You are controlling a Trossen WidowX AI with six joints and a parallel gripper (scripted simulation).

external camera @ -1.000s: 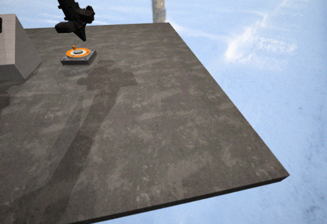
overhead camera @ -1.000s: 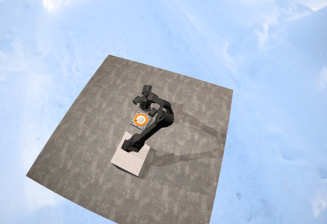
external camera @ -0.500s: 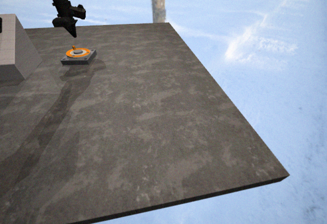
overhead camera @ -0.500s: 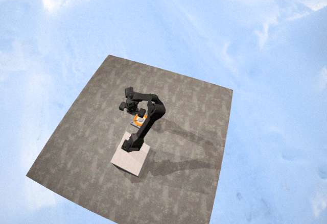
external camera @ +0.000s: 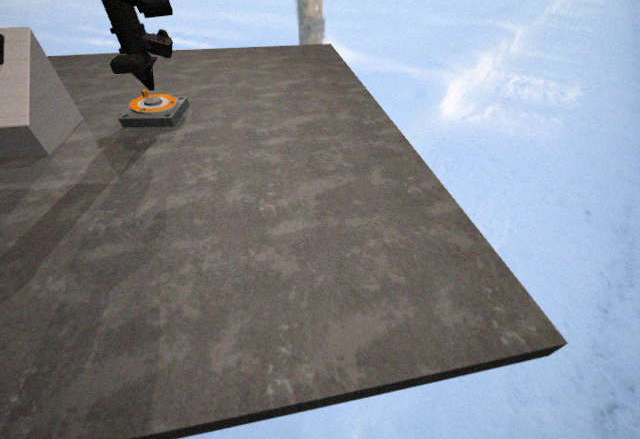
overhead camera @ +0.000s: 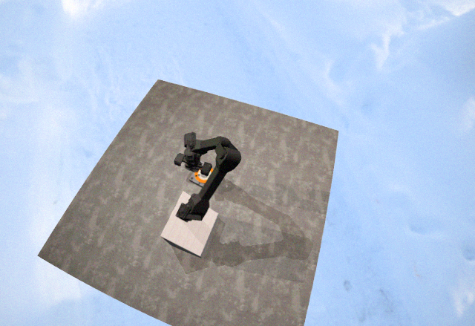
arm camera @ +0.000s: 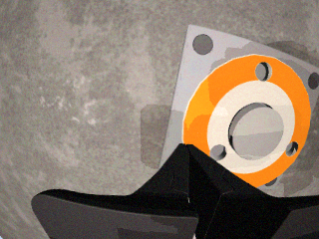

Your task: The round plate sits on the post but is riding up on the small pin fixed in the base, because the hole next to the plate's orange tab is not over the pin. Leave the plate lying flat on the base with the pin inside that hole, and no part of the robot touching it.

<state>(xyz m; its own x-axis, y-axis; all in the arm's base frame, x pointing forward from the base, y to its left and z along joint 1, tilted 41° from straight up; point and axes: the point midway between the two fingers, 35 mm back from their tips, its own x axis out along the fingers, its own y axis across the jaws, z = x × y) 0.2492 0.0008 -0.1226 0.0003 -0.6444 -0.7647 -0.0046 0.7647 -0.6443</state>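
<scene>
Right now my gripper tip is 3 cm to the left of the round orange plate and 1 cm above it. From my gripper tip the other things lie so: square grey base 5 cm to the right, 2 cm below, 1 cm ahead.
</scene>
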